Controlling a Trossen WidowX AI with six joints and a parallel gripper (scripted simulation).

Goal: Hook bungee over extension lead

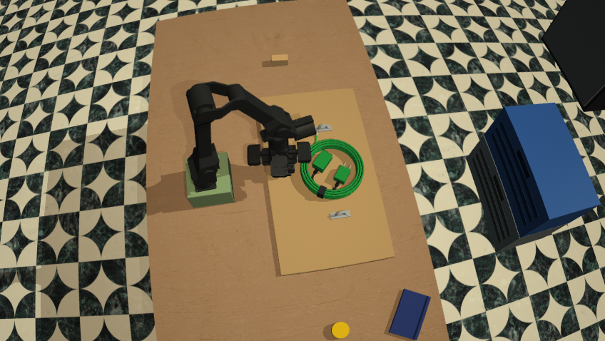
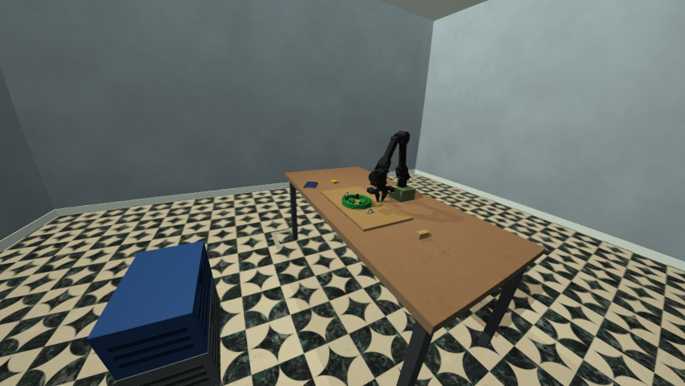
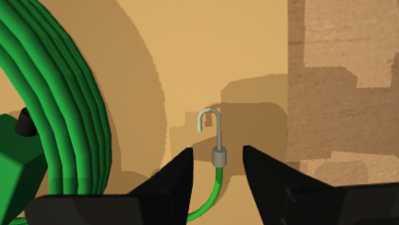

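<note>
Now: the board 12 cm ahead of my hand, 4 cm to the right of it and 4 cm below it. Round my hand: small wooden block: 44 cm to the left, 8 cm ahead, 3 cm below; then yellow disc: 54 cm to the right, 6 cm ahead, 4 cm below.
</note>
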